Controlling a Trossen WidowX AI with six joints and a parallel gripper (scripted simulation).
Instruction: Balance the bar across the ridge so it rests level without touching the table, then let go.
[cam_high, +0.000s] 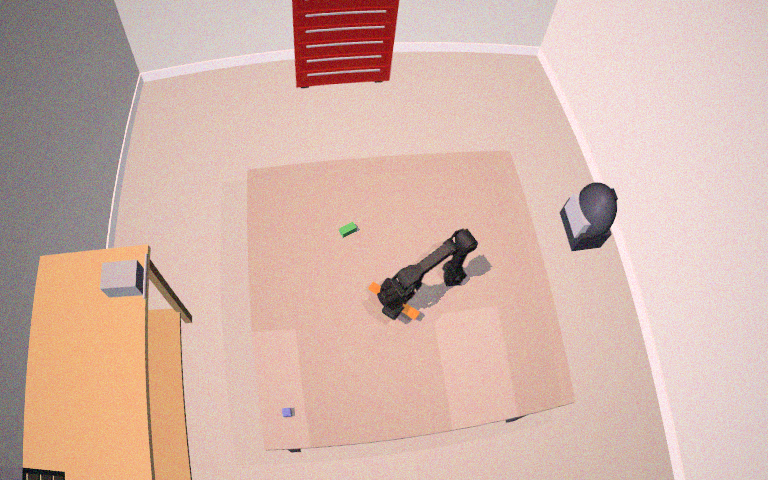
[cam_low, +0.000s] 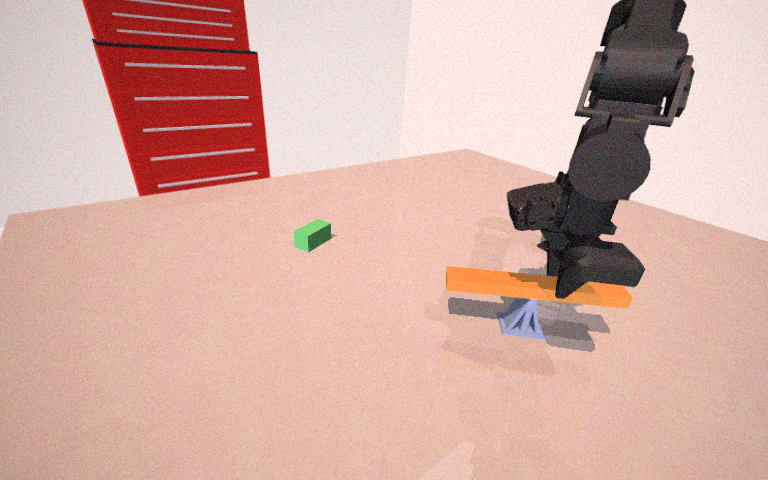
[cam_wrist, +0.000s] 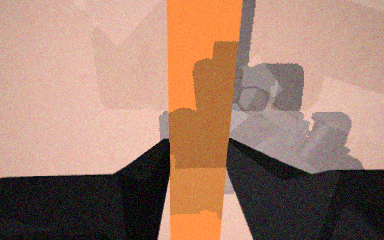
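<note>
Right now the orange bar is 2 cm to the right of my gripper tip and 2 cm ahead of it. From my gripper tip the other things lie so: small purple cube (49 cm ahead, 39 cm to the left, 5 cm below); green block (38 cm to the right, 16 cm ahead, 5 cm below); ridge (4 cm below, 2 cm to the right, 2 cm ahead).
</note>
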